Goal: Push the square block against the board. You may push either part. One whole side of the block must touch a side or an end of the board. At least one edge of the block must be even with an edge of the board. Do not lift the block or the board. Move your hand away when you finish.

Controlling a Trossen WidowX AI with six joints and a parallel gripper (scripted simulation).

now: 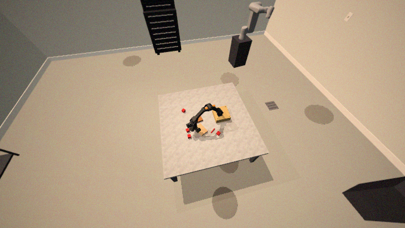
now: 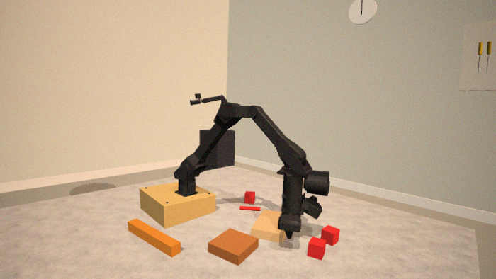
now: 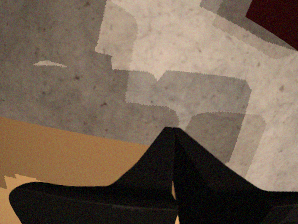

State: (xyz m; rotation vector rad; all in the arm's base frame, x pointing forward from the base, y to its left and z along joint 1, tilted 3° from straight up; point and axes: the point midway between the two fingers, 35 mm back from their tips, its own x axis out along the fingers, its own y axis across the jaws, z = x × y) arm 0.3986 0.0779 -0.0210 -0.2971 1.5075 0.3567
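Now: the tan block 8 cm behind my gripper tip, 3 cm to the left of it and 1 cm above it. Also, from my gripper tip: thin red stick 23 cm behind, 10 cm to the left; then long orange board 31 cm behind, 28 cm to the right, 1 cm above; then brown square block 10 cm behind, 15 cm to the right, 1 cm above.
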